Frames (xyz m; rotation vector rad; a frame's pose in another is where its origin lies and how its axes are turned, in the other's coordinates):
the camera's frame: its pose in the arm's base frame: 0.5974 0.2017 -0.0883 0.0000 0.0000 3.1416
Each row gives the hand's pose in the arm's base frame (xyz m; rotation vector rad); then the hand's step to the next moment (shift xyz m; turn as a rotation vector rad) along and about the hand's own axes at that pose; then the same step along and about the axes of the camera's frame.
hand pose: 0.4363 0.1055 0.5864 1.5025 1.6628 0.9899
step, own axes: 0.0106 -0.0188 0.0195 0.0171 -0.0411 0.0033
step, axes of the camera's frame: -0.0069 -0.0115 -0.0258 0.0186 -0.0155 -0.0375
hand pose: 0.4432 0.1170 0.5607 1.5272 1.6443 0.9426
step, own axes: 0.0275 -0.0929 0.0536 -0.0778 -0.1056 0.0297
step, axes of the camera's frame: 0.0013 -0.0262 -0.1076 0.0212 0.0806 -0.1055
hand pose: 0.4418 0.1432 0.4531 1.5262 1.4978 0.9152
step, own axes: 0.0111 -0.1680 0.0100 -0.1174 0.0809 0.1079
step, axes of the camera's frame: 0.0620 -0.0083 -0.1566 -0.1273 0.1216 0.0314
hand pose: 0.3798 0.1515 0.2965 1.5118 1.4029 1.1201
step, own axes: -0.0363 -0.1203 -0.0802 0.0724 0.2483 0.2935
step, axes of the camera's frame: 0.1141 0.0270 -0.0920 -0.3570 -0.0565 0.1496
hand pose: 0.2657 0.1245 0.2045 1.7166 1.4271 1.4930
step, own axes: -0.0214 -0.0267 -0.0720 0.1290 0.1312 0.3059
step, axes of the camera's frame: 0.0735 0.0295 -0.0095 -0.3145 -0.1526 0.0721
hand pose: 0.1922 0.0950 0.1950 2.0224 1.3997 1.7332
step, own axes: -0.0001 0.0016 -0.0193 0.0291 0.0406 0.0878
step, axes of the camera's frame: 0.0152 0.0095 0.0073 -0.0926 -0.0366 0.0169
